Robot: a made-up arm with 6 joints.
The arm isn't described. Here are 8 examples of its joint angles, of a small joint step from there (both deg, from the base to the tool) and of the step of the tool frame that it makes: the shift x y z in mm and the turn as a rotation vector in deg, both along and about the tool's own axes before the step.
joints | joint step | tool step
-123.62 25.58 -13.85 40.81 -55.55 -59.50 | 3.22 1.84 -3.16 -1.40 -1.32 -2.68 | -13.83 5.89 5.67 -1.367 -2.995 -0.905
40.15 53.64 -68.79 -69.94 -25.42 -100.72 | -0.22 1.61 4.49 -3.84 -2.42 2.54 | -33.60 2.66 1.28 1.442 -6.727 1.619
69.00 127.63 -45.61 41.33 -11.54 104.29 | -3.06 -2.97 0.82 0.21 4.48 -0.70 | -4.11 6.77 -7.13 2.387 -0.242 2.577
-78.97 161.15 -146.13 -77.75 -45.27 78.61 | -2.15 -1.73 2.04 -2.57 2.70 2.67 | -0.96 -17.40 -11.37 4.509 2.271 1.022
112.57 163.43 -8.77 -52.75 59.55 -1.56 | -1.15 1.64 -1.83 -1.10 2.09 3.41 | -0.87 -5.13 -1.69 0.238 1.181 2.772
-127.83 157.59 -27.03 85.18 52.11 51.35 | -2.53 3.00 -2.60 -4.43 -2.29 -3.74 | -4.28 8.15 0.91 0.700 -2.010 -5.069
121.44 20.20 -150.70 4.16 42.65 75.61 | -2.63 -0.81 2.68 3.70 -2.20 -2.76 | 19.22 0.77 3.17 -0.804 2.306 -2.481
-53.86 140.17 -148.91 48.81 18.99 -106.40 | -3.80 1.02 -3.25 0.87 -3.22 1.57 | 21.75 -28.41 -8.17 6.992 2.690 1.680
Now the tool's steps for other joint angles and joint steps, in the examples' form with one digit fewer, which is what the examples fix.
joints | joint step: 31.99 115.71 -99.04 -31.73 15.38 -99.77 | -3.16 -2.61 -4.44 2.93 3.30 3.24
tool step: 39.7 -6.3 -16.0 0.50 5.12 8.29
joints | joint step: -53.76 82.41 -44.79 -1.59 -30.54 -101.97 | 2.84 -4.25 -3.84 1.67 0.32 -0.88
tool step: -3.0 -42.2 -4.3 8.03 -0.18 0.59
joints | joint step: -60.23 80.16 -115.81 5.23 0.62 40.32 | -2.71 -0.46 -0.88 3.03 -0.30 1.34
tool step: -13.4 -0.7 -1.9 0.17 -2.63 2.60
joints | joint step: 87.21 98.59 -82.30 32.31 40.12 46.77 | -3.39 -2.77 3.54 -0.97 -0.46 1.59
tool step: -14.5 -11.6 -10.9 0.64 -3.01 3.44
